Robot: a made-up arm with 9 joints. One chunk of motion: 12 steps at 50 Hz.
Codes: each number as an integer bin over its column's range. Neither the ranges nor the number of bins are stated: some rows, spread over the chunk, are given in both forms.
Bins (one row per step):
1: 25 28 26 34 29 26
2: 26 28 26 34 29 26
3: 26 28 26 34 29 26
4: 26 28 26 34 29 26
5: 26 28 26 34 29 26
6: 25 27 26 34 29 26
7: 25 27 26 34 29 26
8: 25 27 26 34 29 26
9: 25 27 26 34 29 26
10: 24 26 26 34 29 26
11: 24 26 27 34 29 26
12: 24 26 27 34 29 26
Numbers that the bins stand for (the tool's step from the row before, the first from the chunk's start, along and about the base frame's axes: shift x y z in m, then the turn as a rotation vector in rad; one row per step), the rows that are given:
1: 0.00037 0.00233 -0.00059 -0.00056 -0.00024 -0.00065
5: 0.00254 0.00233 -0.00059 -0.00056 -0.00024 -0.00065
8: 0.00037 0.00029 -0.00059 -0.00056 -0.00024 -0.00065
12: -0.00181 -0.00176 0.00143 -0.00056 -0.00024 -0.00065
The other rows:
2: 0.00254 0.00233 -0.00059 -0.00056 -0.00024 -0.00065
3: 0.00254 0.00233 -0.00059 -0.00056 -0.00024 -0.00065
4: 0.00254 0.00233 -0.00059 -0.00056 -0.00024 -0.00065
6: 0.00037 0.00029 -0.00059 -0.00056 -0.00024 -0.00065
7: 0.00037 0.00029 -0.00059 -0.00056 -0.00024 -0.00065
9: 0.00037 0.00029 -0.00059 -0.00056 -0.00024 -0.00065
10: -0.00181 -0.00176 -0.00059 -0.00056 -0.00024 -0.00065
11: -0.00181 -0.00176 0.00143 -0.00056 -0.00024 -0.00065

